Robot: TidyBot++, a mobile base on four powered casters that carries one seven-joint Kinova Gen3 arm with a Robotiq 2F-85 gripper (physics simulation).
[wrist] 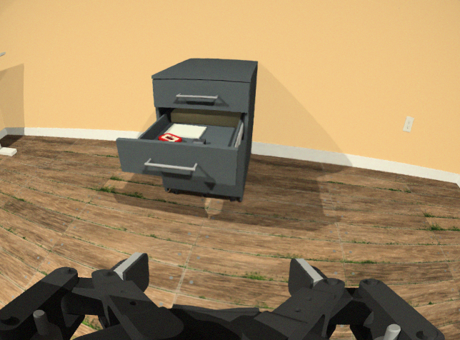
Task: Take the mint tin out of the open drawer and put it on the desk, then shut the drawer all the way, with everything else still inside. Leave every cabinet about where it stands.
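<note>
A dark grey cabinet stands against the wall, a little left of the middle of the view. Its lower drawer is pulled open, and its upper drawer is shut. A red tin with a white label lies in the open drawer near its front, at the left; it looks like the mint tin. Part of the desk, a white foot, shows at the left edge. My gripper is open and empty, in front of the cabinet and apart from it.
A white pad or paper lies behind the red tin in the drawer. A small dark object lies right of the tin. The open drawer has a bar handle. The wall behind has a white baseboard and an outlet at the right.
</note>
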